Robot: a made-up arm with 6 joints.
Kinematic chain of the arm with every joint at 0, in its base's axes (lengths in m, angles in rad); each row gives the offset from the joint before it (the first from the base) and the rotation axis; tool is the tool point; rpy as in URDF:
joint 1: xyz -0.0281 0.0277 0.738 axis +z
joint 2: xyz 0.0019 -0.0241 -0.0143 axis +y
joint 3: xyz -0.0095 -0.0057 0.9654 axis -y
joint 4: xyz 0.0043 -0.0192 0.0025 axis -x
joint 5: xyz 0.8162 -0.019 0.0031 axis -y
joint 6: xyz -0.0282 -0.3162 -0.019 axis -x
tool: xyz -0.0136 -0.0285 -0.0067 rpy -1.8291 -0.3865 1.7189
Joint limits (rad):
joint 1: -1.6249..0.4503
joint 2: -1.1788..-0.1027
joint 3: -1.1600..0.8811
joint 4: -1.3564..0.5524
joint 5: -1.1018..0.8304
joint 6: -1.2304..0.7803
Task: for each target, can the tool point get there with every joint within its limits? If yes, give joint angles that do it. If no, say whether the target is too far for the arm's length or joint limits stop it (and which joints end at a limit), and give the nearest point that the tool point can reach.
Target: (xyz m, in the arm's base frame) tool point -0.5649 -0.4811 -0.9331
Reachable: no: joint limits stop it (at a limit: joint 2, joint 3) | nearest point -0.1594 -0.0967 0.7481 | short by 1.772 m
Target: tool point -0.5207 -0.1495 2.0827
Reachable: yes | joints -0.5201 -0.7779 0.3073 0.0126 -0.8666 -0.8216
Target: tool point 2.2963 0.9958 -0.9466
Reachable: no: too far | nearest point 0.4769 0.1928 1.0478 | short by 2.817 m
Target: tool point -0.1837 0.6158 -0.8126
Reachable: no: joint limits stop it (at a limit: joint 1, joint 2, joint 3, joint 4) | nearest point -0.1302 0.1434 0.7413 | short by 1.625 m
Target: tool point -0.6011 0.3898 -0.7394
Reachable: no: joint limits stop it (at a limit: joint 2, joint 3) | nearest point -0.1813 0.1245 0.7482 | short by 1.568 m
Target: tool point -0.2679 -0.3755 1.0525
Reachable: yes | joints -1.1644 -0.2308 -0.9178 -0.4658 -0.5911 0.2544
